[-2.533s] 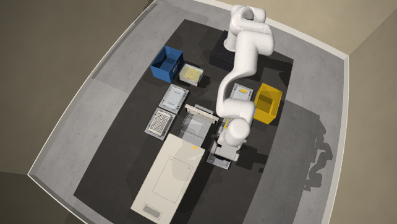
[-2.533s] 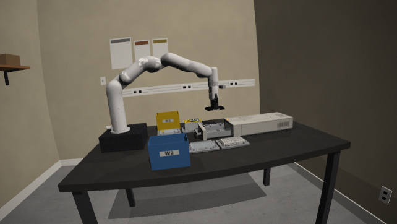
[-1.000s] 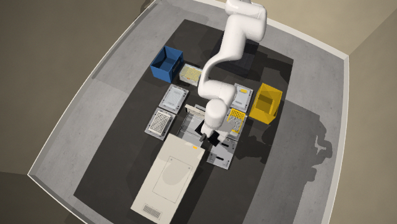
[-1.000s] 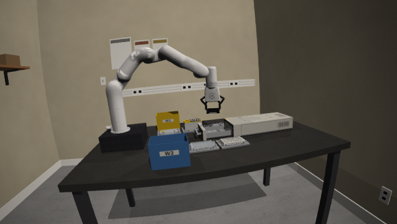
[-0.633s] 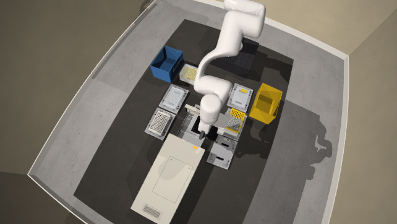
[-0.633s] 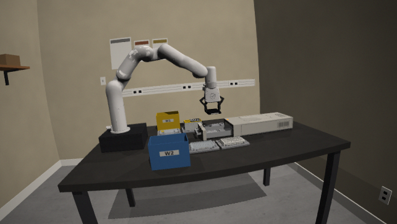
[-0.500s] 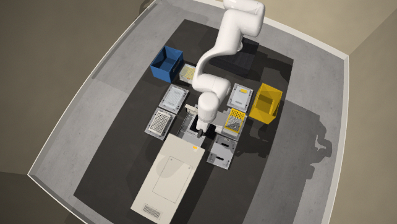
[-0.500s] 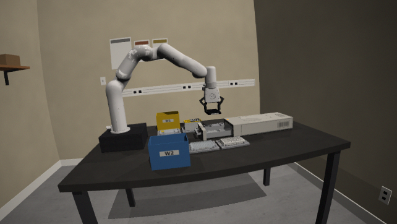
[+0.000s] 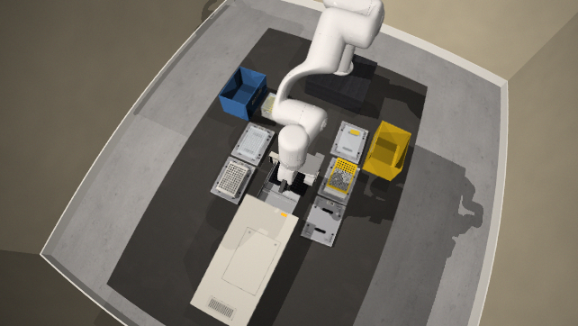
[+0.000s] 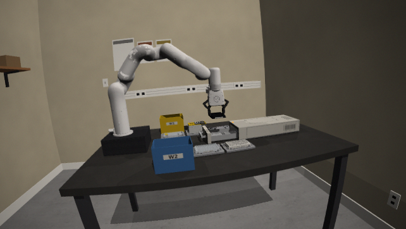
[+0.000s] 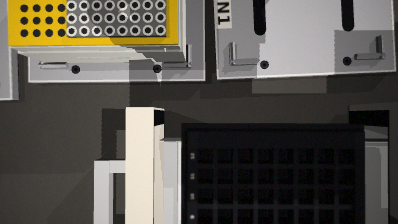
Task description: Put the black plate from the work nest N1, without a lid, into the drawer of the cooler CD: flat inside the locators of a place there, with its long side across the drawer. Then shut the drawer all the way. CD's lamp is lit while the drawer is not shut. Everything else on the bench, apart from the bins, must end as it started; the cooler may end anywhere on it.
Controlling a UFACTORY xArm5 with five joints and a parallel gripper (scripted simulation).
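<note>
The drawer lies 2 cm ahead of my hand, 2 cm to the right of it and 12 cm below it. Also, from my hand: cooler CD (17 cm ahead, 2 cm to the right, 12 cm below); black plate (1 cm below); work nest N1 (6 cm ahead, 17 cm to the left, 15 cm below).
</note>
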